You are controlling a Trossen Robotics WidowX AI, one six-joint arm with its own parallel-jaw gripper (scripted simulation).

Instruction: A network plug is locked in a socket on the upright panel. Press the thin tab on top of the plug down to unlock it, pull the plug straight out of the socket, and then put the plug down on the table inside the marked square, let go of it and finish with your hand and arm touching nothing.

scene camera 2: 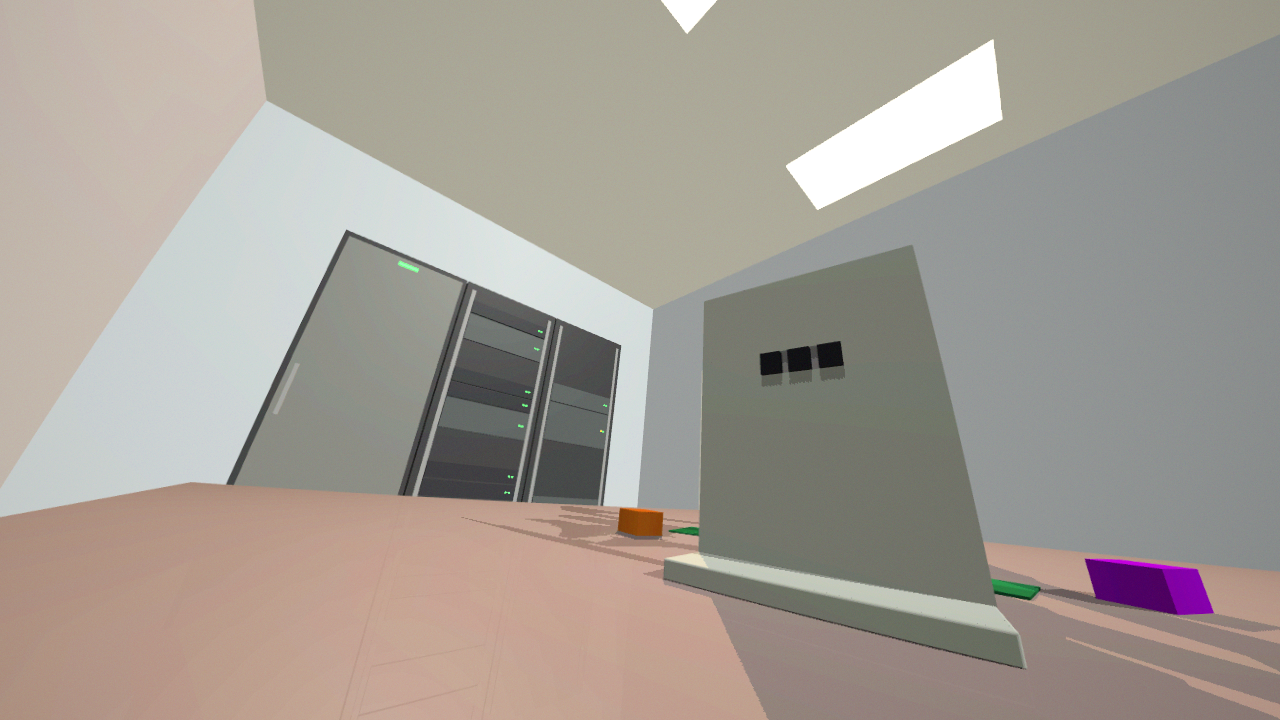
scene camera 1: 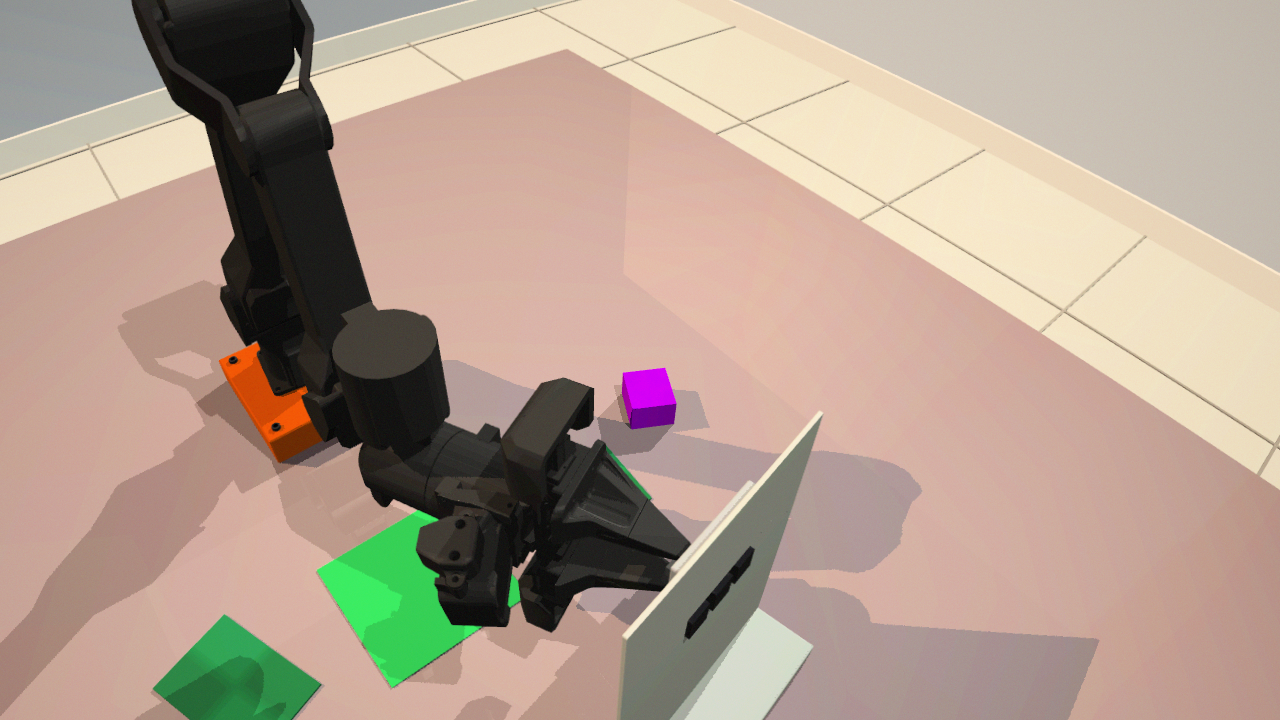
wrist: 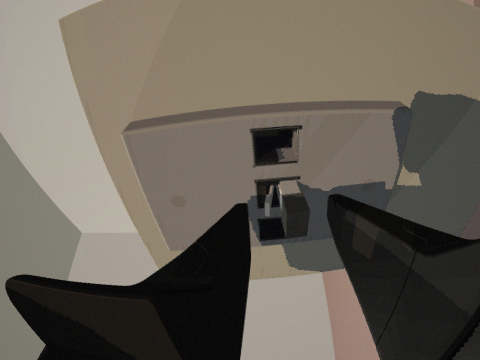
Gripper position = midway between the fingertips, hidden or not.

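Note:
Scene camera 1: the gripper (scene camera 1: 686, 569), an upright panel (scene camera 1: 703, 641), a bright green marked square (scene camera 1: 389, 597). Scene camera 2: the upright panel (scene camera 2: 833, 484). Wrist view: the gripper (wrist: 288, 210), the upright panel (wrist: 192, 114).

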